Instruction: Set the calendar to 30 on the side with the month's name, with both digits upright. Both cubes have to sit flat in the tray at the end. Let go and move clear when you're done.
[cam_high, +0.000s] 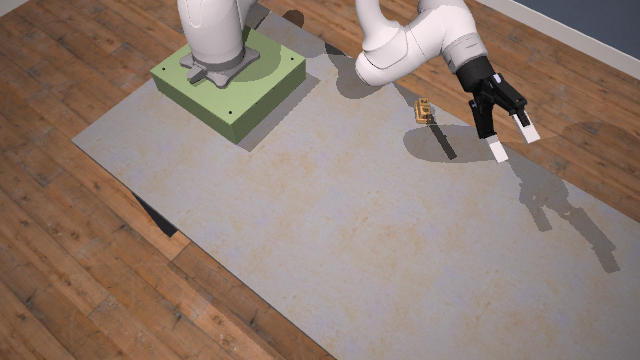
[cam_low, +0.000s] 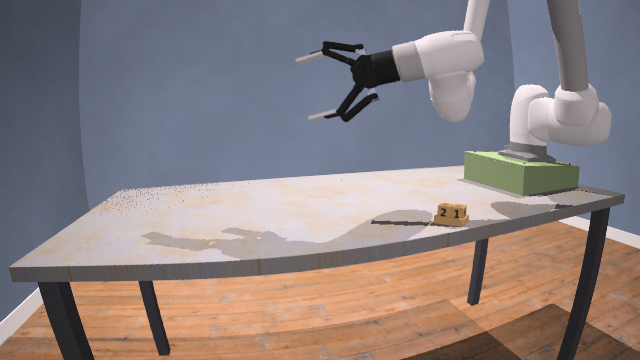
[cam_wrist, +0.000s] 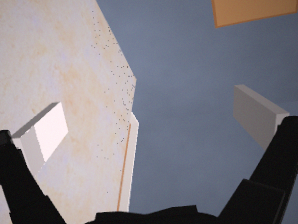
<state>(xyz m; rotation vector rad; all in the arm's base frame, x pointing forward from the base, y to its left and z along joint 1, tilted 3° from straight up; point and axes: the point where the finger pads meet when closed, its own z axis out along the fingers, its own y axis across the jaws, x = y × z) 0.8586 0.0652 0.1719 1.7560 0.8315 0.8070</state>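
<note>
The wooden cube lies 26 cm behind my hand, 19 cm to the left of it and 27 cm below it. Round my hand: wooden calendar tray 27 cm behind, 21 cm to the left, 29 cm below.
</note>
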